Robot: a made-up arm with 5 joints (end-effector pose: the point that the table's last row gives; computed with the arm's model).
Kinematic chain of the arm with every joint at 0, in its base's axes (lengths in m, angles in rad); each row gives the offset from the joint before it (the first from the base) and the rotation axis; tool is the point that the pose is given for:
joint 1: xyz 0 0 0.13 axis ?
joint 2: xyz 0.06 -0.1 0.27 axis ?
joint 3: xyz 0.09 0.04 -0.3 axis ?
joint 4: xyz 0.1 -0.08 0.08 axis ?
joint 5: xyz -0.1 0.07 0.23 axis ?
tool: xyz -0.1 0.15 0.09
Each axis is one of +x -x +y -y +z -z.
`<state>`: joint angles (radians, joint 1 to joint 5).
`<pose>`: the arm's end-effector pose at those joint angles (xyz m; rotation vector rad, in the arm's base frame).
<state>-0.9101 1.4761 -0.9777 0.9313 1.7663</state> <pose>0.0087 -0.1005 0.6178 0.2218 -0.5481 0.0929</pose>
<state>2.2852 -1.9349 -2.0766 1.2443 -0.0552</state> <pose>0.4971 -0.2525 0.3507 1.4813 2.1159 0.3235</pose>
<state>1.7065 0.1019 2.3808 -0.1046 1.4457</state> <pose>-0.0310 -0.3110 -0.2831 -0.2600 -2.9066 1.1597</pose>
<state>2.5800 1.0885 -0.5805 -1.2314 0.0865</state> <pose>-0.2239 0.1809 -0.0714 -1.6556 2.2318 -1.1334</pose>
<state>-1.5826 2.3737 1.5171 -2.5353 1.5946</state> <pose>0.4298 -0.1141 0.7321 1.5960 1.1134 -0.1388</pose>
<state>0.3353 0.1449 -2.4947 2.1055 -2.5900</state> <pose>0.1133 -0.4406 0.2849 0.8425 0.6838 -1.1752</pose>
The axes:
joint 1: -z
joint 2: -x
joint 3: +y
joint 4: +x
joint 5: -z

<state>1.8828 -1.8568 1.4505 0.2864 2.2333</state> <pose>0.1425 -0.6466 0.4483 1.5414 1.5724 -1.4622</pose>
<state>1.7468 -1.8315 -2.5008 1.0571 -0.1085</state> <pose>0.6282 -0.1040 0.3726 1.4159 2.1326 0.7513</pose>
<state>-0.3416 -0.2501 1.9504 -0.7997 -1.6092</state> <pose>0.4363 0.2934 0.1635 -0.9237 -2.0441 -2.0818</pose>
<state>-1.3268 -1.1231 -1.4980 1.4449 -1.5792</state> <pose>-0.1259 0.0831 -0.1172 -1.8270 2.2534 -0.6522</pose>
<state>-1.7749 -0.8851 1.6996 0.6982 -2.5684</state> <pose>-0.0329 0.4035 -0.0679 -1.8981 -1.3359 -0.9015</pose>
